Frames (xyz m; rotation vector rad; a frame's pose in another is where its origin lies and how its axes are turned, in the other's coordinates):
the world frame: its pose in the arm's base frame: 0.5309 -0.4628 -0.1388 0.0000 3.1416 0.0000
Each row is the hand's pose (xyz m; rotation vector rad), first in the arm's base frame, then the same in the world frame.
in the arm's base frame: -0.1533 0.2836 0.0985 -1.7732 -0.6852 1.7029
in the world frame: 0.6842 0.7464 -0.2373 1.7322 0.7880 1.8037
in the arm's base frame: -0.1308 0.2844 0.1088 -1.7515 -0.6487 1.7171
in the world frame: 0.6617 0.7472 -0.2476 1.7645 0.8129 1.7999
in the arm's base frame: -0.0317 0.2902 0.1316 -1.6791 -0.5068 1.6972
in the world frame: 0.5626 0.7530 -0.2704 1.8306 0.9623 1.8111
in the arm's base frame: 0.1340 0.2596 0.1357 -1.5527 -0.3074 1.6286
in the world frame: 0.3969 0.7224 -0.2745 1.8971 1.2302 1.8087
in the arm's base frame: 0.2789 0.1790 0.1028 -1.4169 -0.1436 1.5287
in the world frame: 0.2520 0.6418 -0.2416 1.9159 1.5207 1.7758
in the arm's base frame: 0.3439 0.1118 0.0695 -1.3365 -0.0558 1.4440
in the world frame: 0.1870 0.5746 -0.2083 1.8911 1.7133 1.7503
